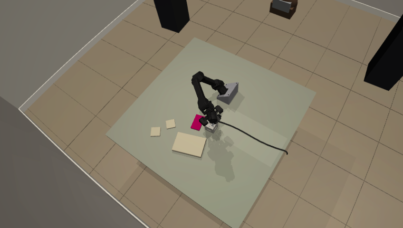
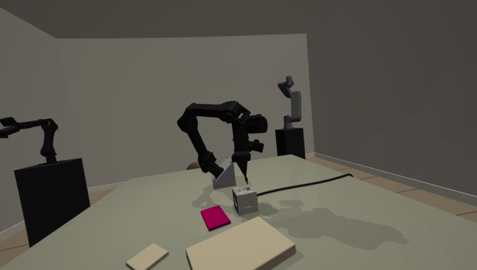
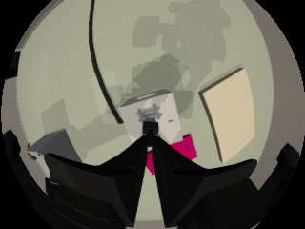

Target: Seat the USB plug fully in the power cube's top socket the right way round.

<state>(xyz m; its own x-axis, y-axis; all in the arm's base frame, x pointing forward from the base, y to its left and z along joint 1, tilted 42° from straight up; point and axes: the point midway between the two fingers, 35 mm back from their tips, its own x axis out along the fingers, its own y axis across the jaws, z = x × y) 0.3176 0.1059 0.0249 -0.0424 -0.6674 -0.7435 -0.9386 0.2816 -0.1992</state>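
The dark USB plug lies 20 mm below my gripper tip. From my gripper tip the other things lie so: tan tile (130 mm ahead, 330 mm to the right, 130 mm below); magenta block (10 mm ahead, 130 mm to the right, 130 mm below); tan board (210 mm ahead, 90 mm to the right, 120 mm below).
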